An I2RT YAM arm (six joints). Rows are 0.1 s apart.
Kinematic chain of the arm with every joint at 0, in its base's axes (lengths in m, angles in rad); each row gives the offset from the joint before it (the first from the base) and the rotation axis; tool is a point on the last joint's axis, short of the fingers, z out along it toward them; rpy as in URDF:
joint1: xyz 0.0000 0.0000 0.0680 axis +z
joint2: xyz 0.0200 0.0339 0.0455 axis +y
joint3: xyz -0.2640 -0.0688 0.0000 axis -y
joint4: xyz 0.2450 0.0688 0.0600 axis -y
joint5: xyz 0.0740 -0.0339 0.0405 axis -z
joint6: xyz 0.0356 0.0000 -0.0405 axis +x
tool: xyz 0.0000 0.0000 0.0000 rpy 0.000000 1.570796 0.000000
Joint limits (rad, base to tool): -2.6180..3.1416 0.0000..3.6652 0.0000..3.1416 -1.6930..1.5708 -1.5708..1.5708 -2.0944..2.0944
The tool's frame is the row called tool.
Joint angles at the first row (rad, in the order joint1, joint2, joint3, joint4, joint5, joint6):
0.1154 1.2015 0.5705 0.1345 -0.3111 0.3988
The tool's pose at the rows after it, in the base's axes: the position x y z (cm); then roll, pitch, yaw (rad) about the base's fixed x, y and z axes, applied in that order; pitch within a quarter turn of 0, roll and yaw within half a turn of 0:
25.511 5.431 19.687 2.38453 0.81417 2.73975
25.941 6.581 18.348 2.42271 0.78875 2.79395
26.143 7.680 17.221 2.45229 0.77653 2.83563
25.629 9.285 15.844 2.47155 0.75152 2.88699
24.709 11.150 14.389 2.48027 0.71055 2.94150
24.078 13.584 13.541 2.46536 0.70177 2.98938
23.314 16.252 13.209 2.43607 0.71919 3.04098
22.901 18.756 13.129 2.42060 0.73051 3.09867
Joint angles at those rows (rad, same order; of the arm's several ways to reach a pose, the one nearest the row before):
0.1700 1.2740 0.5705 0.1547 -0.2958 0.3988
0.2119 1.3392 0.5701 0.1848 -0.2783 0.3996
0.2527 1.3914 0.5659 0.2203 -0.2554 0.4015
0.3172 1.4334 0.5434 0.2603 -0.2348 0.4187
0.3950 1.4757 0.5186 0.2970 -0.2218 0.4507
0.4877 1.5288 0.5183 0.3568 -0.2027 0.4843
0.5857 1.5738 0.5282 0.4236 -0.1848 0.5064
0.6651 1.6222 0.5651 0.4526 -0.1764 0.5144

